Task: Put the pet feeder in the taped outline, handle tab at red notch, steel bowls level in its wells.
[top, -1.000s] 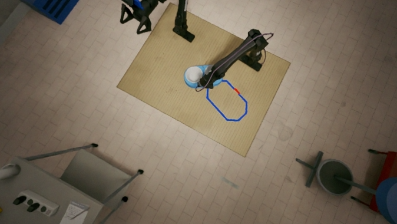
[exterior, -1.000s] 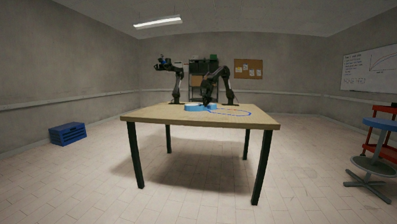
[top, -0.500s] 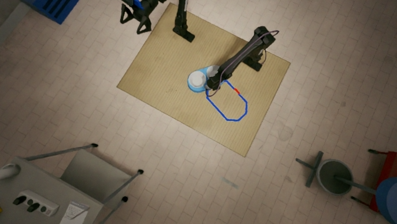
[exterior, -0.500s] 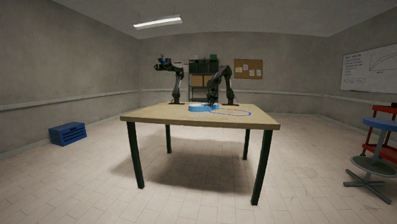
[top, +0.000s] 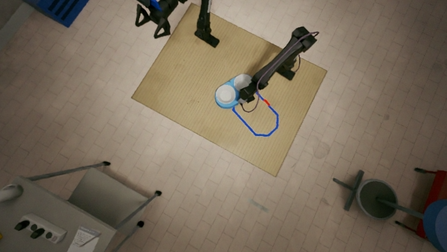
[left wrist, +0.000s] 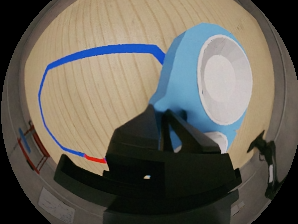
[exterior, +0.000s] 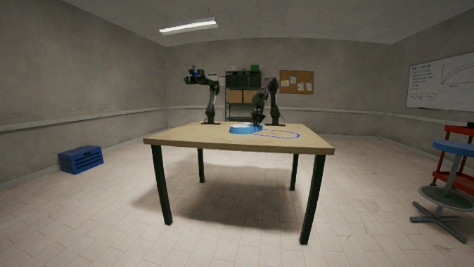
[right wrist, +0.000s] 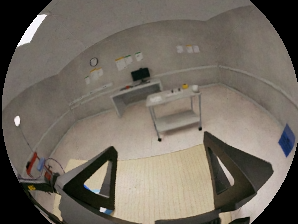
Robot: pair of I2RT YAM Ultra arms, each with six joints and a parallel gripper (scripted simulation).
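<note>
The light blue pet feeder lies 70 mm to the right of my left hand, 50 mm behind it and 20 mm below it.
</note>
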